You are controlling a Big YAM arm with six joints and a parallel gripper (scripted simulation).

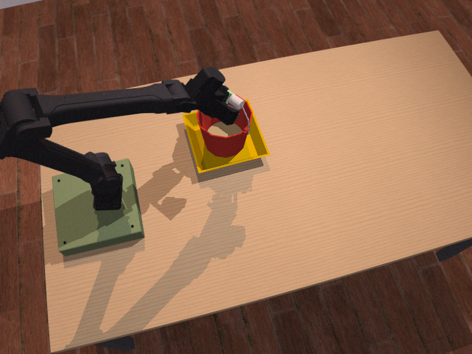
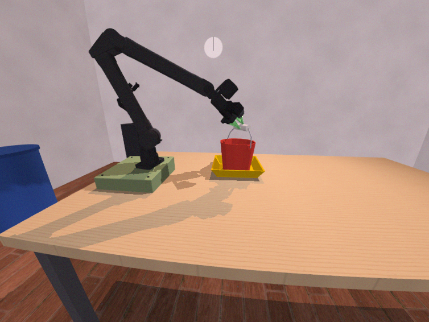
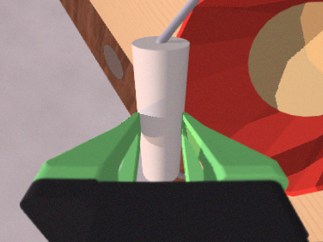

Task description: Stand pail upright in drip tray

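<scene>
Now: the red pail 10 mm behind my hand and 100 mm below it. From my hand the other things lie so: yellow drip tray 10 mm behind, 10 mm to the right, 230 mm below.
</scene>
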